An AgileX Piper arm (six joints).
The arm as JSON. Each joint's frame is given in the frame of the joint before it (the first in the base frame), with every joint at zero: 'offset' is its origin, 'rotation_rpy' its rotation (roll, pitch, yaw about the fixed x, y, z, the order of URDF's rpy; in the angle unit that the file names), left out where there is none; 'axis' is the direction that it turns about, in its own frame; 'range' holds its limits. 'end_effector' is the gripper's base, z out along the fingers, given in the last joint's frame.
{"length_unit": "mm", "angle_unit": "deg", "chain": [
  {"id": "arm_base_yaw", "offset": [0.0, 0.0, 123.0], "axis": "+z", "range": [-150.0, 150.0]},
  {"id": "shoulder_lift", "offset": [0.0, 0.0, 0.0], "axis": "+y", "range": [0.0, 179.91]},
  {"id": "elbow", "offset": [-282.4, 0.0, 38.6], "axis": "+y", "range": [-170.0, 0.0]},
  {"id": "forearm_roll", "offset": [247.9, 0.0, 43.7], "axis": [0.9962, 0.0, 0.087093], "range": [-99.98, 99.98]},
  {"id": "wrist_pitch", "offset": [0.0, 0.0, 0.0], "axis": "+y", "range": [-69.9, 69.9]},
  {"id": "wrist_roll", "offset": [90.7, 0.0, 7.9], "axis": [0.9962, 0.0, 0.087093], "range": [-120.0, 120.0]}
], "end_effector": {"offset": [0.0, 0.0, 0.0], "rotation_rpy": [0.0, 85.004, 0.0]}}
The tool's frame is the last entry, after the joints.
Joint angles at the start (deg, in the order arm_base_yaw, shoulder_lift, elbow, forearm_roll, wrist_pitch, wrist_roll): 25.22, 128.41, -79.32, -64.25, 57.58, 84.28
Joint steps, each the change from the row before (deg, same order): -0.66, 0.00, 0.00, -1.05, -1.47, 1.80; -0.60, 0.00, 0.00, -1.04, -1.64, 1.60; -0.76, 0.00, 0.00, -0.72, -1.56, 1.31; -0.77, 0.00, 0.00, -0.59, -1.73, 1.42; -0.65, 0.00, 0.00, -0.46, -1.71, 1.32; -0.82, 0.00, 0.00, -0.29, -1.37, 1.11; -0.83, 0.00, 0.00, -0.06, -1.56, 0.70; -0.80, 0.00, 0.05, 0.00, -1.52, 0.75; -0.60, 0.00, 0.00, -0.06, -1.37, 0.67; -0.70, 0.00, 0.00, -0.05, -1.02, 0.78; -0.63, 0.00, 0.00, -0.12, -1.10, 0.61; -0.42, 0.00, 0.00, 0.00, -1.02, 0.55; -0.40, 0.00, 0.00, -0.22, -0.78, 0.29
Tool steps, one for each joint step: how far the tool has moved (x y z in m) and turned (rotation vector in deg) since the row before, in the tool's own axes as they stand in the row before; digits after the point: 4 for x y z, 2 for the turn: -0.0029, -0.0009, 0.0035, -0.99, -0.69, 1.65; -0.0027, -0.0003, 0.0031, -1.21, -0.68, 1.39; -0.0025, -0.0013, 0.0039, -1.05, -0.31, 1.37; -0.0023, -0.0011, 0.0039, -1.22, -0.18, 1.55; -0.0019, -0.0006, 0.0033, -1.28, -0.09, 1.45; -0.0021, -0.0021, 0.0040, -0.82, 0.10, 1.46; -0.0018, -0.0019, 0.0040, -0.99, 0.29, 1.21; -0.0015, -0.0020, 0.0038, -0.95, 0.35, 1.26; -0.0014, -0.0011, 0.0027, -0.96, 0.21, 1.04; -0.0017, -0.0023, 0.0031, -0.53, 0.22, 1.22; -0.0016, -0.0018, 0.0028, -0.67, 0.16, 0.96; -0.0010, -0.0008, 0.0018, -0.72, 0.19, 0.84; -0.0012, -0.0010, 0.0017, -0.51, 0.02, 0.40
